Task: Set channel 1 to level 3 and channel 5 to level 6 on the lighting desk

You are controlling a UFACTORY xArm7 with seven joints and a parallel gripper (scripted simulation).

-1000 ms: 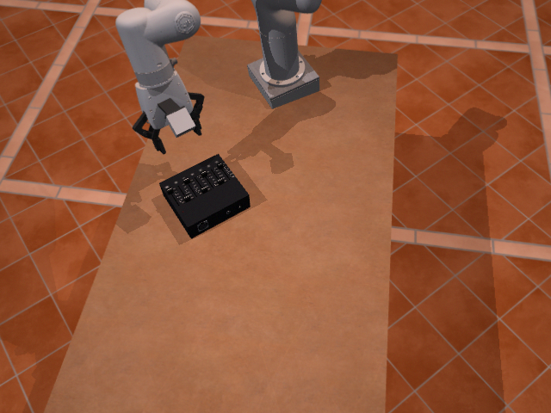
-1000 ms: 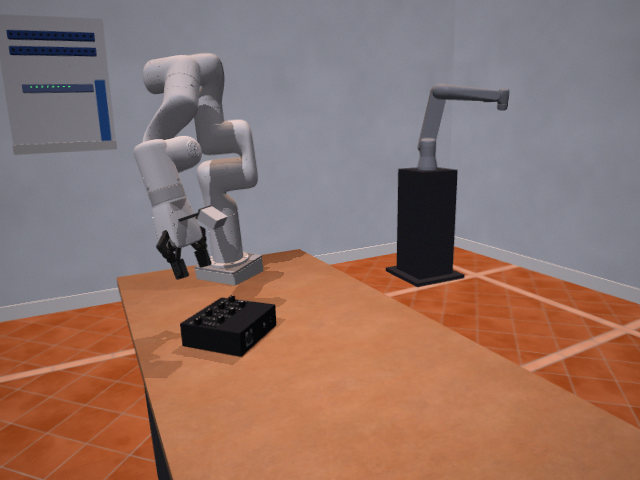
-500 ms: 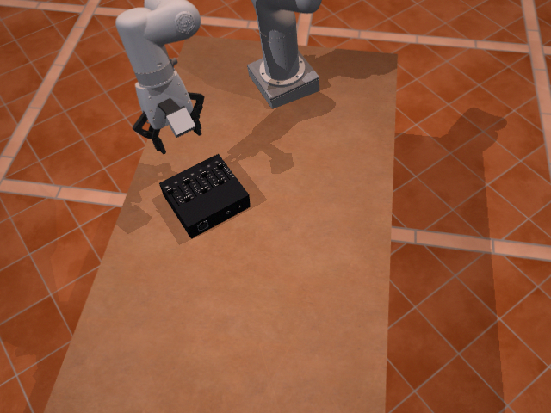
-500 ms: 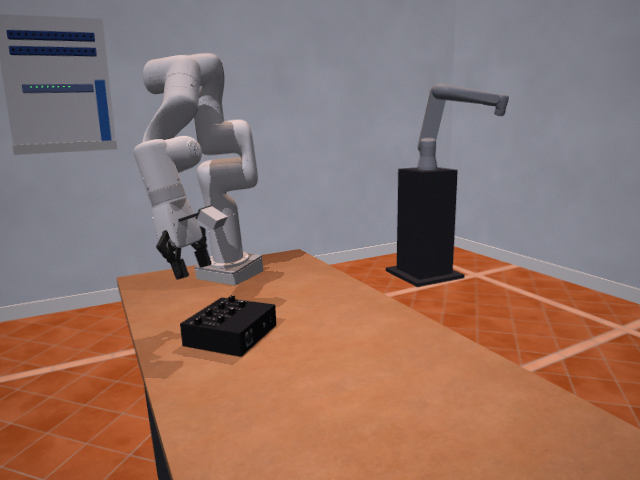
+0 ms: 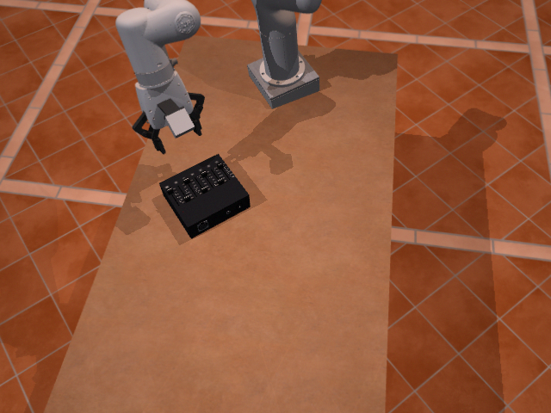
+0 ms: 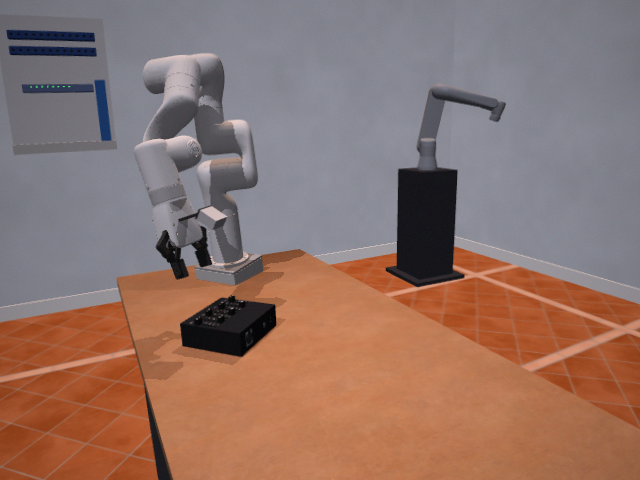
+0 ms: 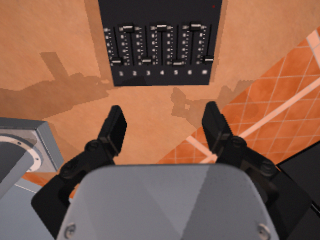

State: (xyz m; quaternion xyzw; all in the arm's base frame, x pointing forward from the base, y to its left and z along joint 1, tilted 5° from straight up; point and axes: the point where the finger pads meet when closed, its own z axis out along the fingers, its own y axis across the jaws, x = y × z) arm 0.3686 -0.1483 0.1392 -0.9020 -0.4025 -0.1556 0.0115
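My hand is 9 cm above the channel 1 fader cap, 8 cm to the right of it and 1 cm past it. Also, from my hand: channel 2 fader cap (10 cm to the left, 9 cm below, 3 cm ahead).
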